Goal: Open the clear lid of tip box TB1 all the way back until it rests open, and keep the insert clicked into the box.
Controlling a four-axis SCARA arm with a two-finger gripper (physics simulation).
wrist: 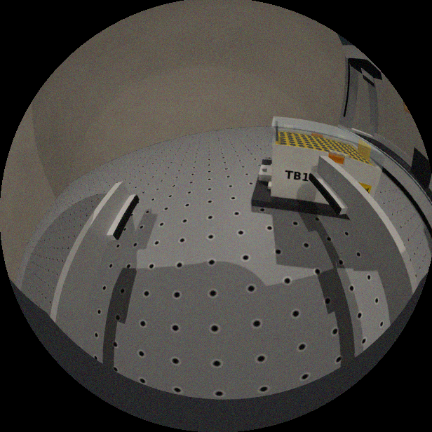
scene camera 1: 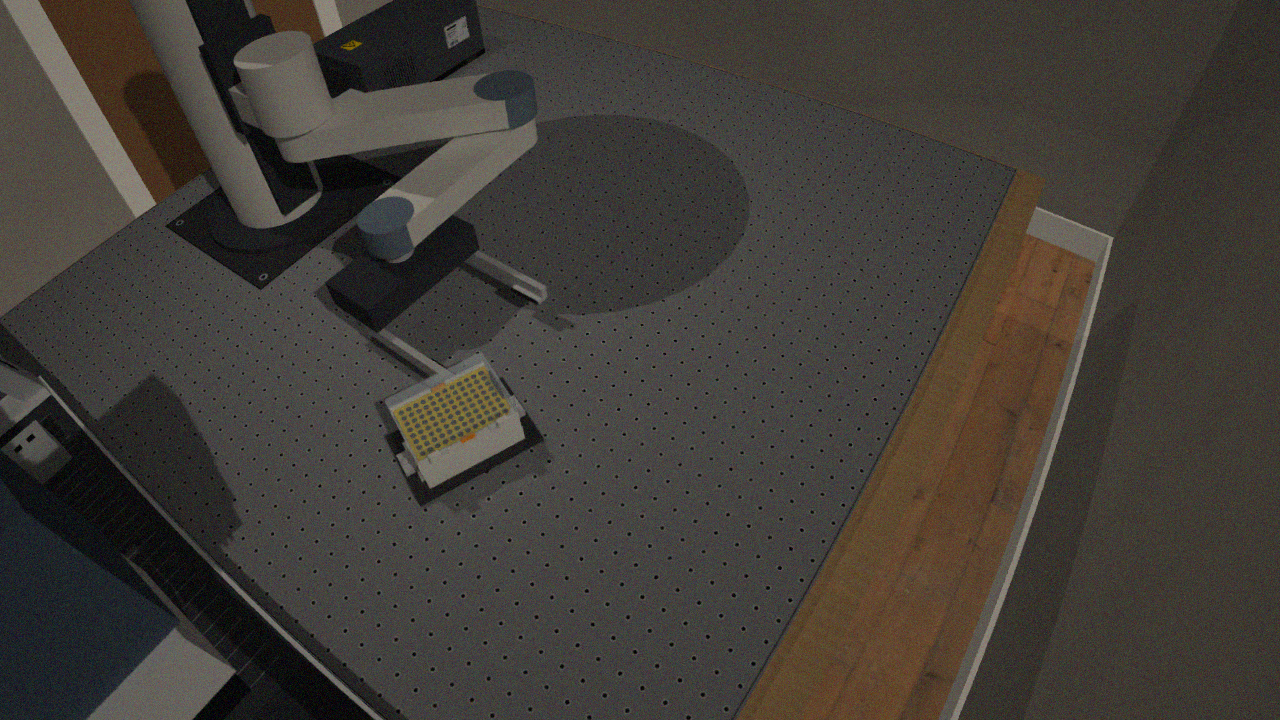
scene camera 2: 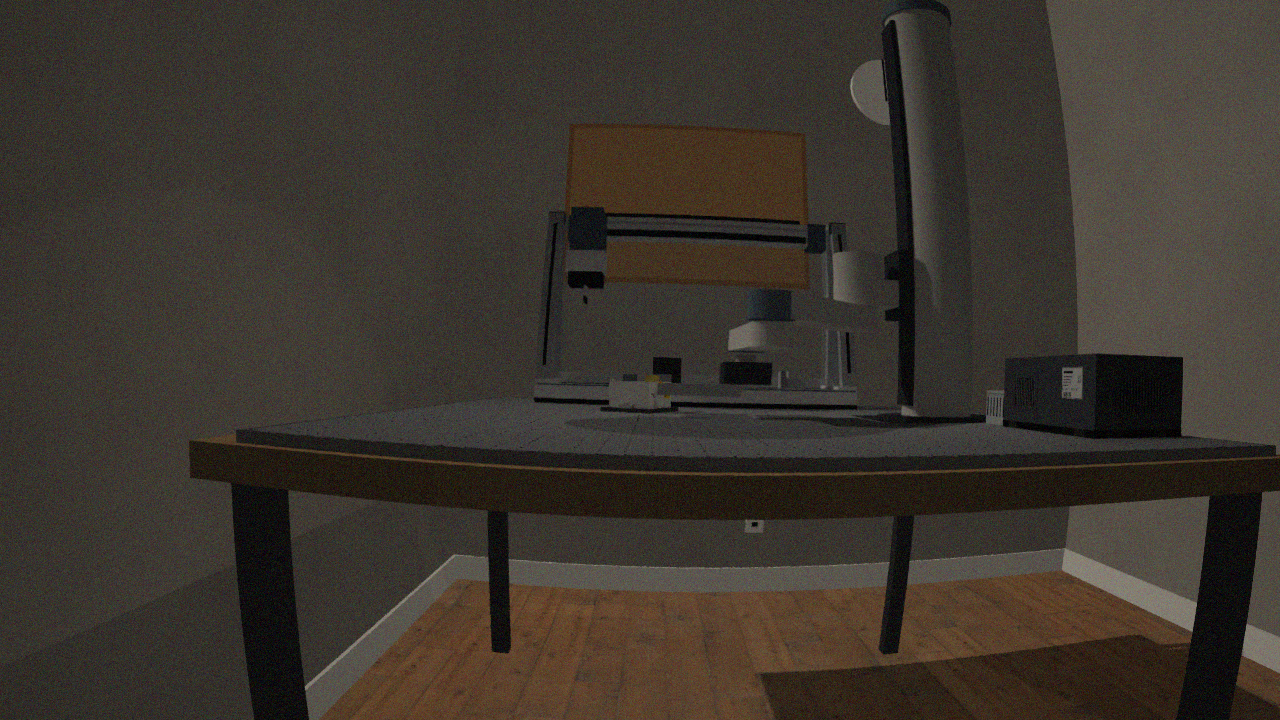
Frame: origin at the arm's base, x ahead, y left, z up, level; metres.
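Seen in the pictures: gripper, between the fingertips: (scene camera 1: 498, 335) (scene camera 2: 659, 388); arm's base, origin of its link: (scene camera 1: 283, 208).
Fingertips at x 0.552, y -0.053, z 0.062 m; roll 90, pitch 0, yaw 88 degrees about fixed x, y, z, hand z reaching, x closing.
Offsets run from my fingertips to a thing's top centre. Level surfaces: height alone.
Tip box TB1 {dy -0.117, dx +0.035, dz +0.028 m} (scene camera 1: 472, 454) (scene camera 2: 632, 394) (wrist: 290, 186) is a white box on a black base, its labelled side towards my gripper in the wrist view. Its clear lid (wrist: 320, 125) lies over the top and looks closed. The yellow insert {dy -0.117, dx +0.035, dz +0.025 m} (scene camera 1: 452, 413) (wrist: 312, 143) with rows of dark holes sits level in the box under the lid. An orange tab (wrist: 336, 158) shows at the top edge of the labelled side. My gripper (scene camera 1: 493, 331) (wrist: 220, 172) is open and empty, low over the table. One finger is close to the labelled side and overlaps it in the wrist view; contact cannot be told.
The perforated table top {dz -0.049 m} (scene camera 1: 680, 429) (wrist: 215, 310) lies under the box. A black equipment case (scene camera 1: 402, 44) (scene camera 2: 1092, 394) stands near the arm's column (scene camera 1: 241, 170) (scene camera 2: 935, 214). A gantry machine (scene camera 2: 707, 229) stands beyond the box, and part of it shows at the wrist view's right.
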